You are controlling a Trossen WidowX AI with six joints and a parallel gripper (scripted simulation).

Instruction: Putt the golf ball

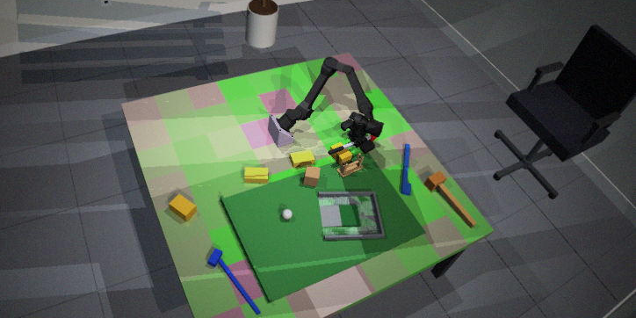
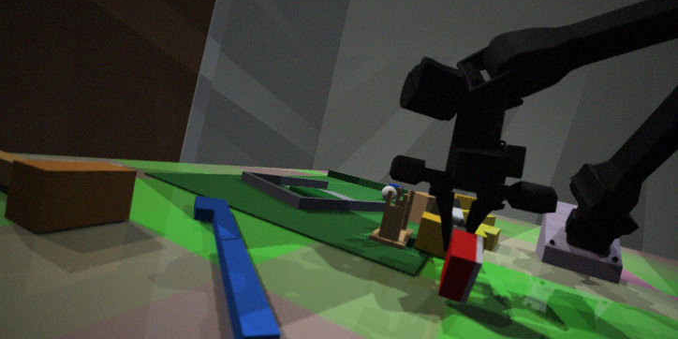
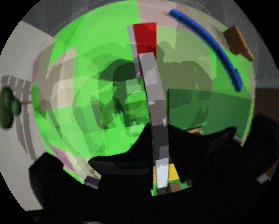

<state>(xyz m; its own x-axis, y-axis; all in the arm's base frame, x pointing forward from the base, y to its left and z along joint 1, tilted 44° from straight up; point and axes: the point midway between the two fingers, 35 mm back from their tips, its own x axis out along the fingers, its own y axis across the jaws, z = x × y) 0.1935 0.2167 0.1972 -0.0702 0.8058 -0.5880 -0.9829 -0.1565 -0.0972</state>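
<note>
The wooden stand is 100 mm ahead of my gripper tip, 80 mm to the right of it and 10 mm above it. Also, from my gripper tip: white golf ball (450 mm to the right, 240 mm ahead); then red putter (30 mm above, 20 mm to the right); then tan cube (280 mm to the right, 100 mm ahead, 10 mm above).
</note>
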